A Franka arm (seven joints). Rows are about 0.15 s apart.
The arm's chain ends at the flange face. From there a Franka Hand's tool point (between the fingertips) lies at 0.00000 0.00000 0.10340 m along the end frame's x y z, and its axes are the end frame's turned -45 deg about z.
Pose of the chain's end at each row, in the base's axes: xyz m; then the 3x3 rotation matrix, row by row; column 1 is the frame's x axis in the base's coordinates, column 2 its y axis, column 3 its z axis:
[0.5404 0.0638 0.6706], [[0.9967 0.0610 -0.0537], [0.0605 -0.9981 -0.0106], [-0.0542 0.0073 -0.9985]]
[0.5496 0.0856 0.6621], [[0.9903 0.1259 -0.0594], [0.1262 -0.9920 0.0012], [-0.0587 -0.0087 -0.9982]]
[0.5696 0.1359 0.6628], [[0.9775 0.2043 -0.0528], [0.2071 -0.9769 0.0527], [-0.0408 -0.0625 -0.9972]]
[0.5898 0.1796 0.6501], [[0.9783 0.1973 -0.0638], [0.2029 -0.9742 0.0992], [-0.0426 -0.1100 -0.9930]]
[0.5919 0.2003 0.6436], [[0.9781 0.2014 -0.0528], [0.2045 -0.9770 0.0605], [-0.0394 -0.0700 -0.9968]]
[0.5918 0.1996 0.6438], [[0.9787 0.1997 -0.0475], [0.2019 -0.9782 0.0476], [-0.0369 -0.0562 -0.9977]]
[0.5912 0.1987 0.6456], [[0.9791 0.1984 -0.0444], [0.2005 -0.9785 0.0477], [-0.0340 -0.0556 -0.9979]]
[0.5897 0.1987 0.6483], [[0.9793 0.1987 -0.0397], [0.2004 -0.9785 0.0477], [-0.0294 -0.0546 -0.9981]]
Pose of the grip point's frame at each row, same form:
[0.5348 0.0627 0.5674], [[0.6616 0.7479 -0.0537], [0.7485 -0.6630 -0.0106], [-0.0435 -0.0332 -0.9985]]
[0.5435 0.0857 0.5589], [[0.6112 0.7893 -0.0594], [0.7907 -0.6122 0.0012], [-0.0354 -0.0477 -0.9982]]
[0.5641 0.1413 0.5597], [[0.5467 0.8357 -0.0528], [0.8372 -0.5443 0.0527], [0.0153 -0.0730 -0.9972]]
[0.5832 0.1899 0.5474], [[0.5523 0.8313 -0.0638], [0.8323 -0.5454 0.0992], [0.0477 -0.1079 -0.9930]]
[0.5864 0.2066 0.5405], [[0.5492 0.8340 -0.0528], [0.8354 -0.5462 0.0605], [0.0216 -0.0774 -0.9968]]
[0.5869 0.2045 0.5406], [[0.5508 0.8333 -0.0475], [0.8345 -0.5489 0.0476], [0.0136 -0.0658 -0.9977]]
[0.5866 0.2036 0.5424], [[0.5520 0.8326 -0.0444], [0.8337 -0.5501 0.0477], [0.0153 -0.0634 -0.9979]]
[0.5856 0.2036 0.5451], [[0.5520 0.8330 -0.0397], [0.8336 -0.5502 0.0477], [0.0178 -0.0594 -0.9981]]

